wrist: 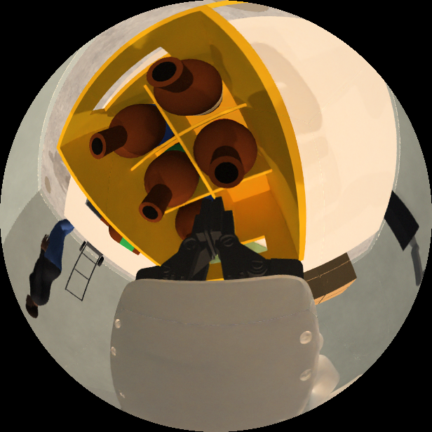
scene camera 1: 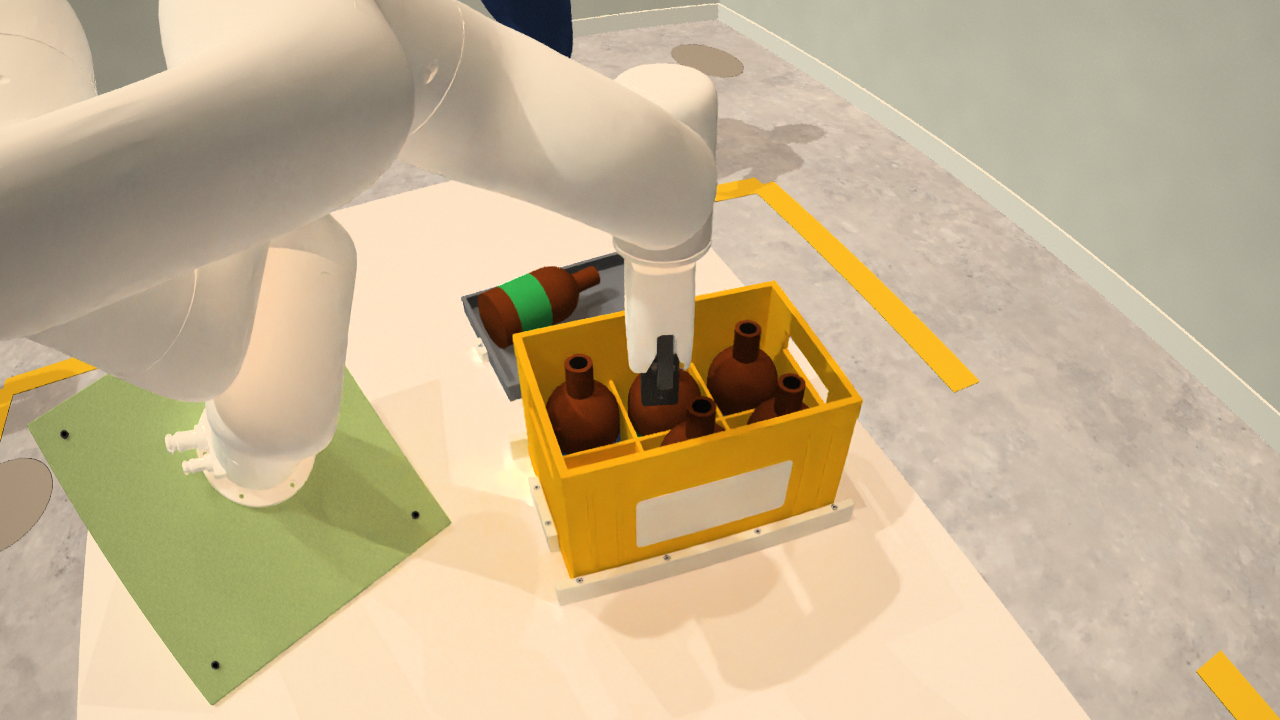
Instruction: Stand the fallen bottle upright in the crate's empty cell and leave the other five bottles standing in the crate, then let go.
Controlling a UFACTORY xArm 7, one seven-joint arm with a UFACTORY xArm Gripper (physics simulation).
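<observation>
The fallen bottle, brown with a green band, lies on its side in a grey tray behind the yellow crate. The crate's empty cell is the near-left one in the scene view. The back-left bottle, back-middle bottle, back-right bottle, front-middle bottle and front-right bottle stand upright. My gripper is shut and empty, low over the crate, hiding the back-middle bottle's neck in the scene view. Contact cannot be told.
The grey tray adjoins the crate's back side. White rails run along the crate's foot. The crate's walls and thin dividers surround the bottles closely. A green mat lies under the arm's base at the left.
</observation>
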